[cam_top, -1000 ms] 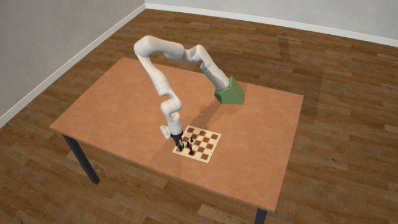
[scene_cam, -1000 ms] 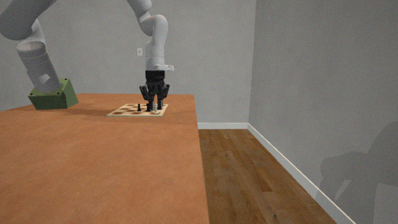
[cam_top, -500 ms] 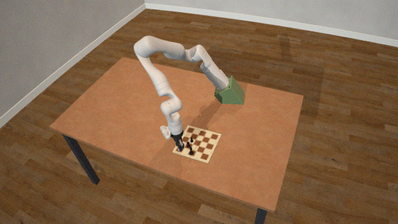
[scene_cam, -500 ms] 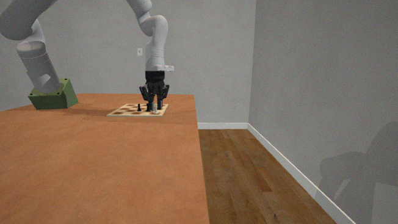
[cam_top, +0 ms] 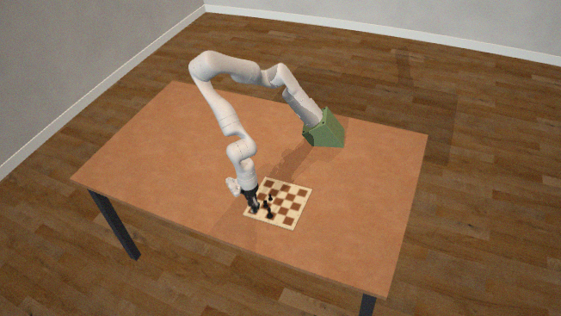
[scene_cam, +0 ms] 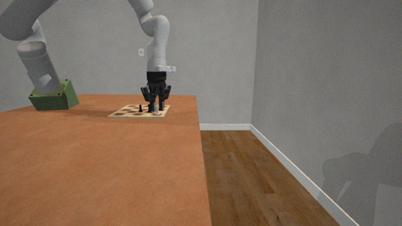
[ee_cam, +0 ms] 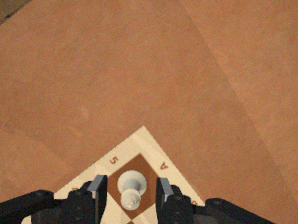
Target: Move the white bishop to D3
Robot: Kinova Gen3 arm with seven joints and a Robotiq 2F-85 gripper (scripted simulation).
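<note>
The white bishop lies 10 mm below my hand. Round my hand: pawn 80 mm behind, 40 mm to the left, 20 mm below; chessboard 80 mm behind, 70 mm to the left, 30 mm below.
</note>
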